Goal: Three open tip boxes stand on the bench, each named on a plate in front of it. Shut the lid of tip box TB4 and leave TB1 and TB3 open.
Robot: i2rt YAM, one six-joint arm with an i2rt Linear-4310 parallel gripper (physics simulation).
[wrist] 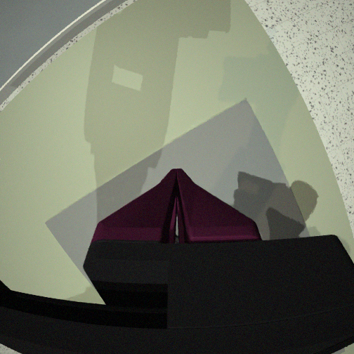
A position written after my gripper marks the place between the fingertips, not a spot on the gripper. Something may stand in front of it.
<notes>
In view: my gripper [176, 177] and a grey mat [229, 156].
</notes>
